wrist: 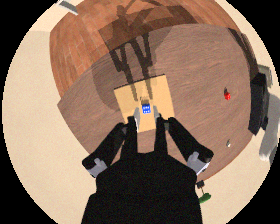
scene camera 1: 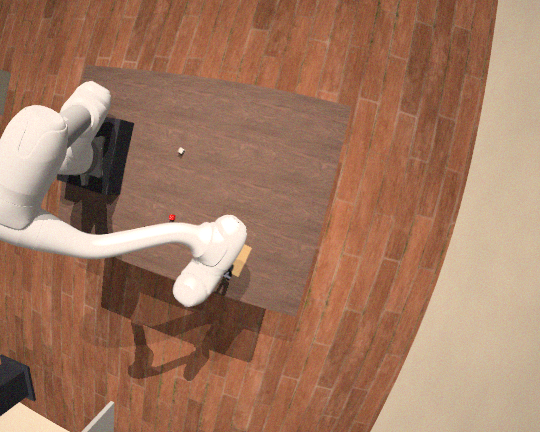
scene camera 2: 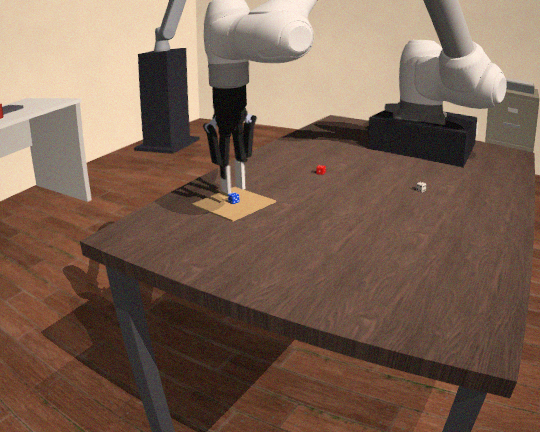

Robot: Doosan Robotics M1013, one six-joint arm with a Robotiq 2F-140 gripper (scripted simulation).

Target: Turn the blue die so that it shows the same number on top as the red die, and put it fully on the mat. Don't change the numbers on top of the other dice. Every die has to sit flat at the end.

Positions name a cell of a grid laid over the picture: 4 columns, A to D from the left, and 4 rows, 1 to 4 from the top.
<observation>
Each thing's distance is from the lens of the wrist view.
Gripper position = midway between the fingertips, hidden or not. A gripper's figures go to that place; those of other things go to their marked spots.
my gripper (wrist: C2): 22 cm
mat (wrist: C2): 24 cm
</observation>
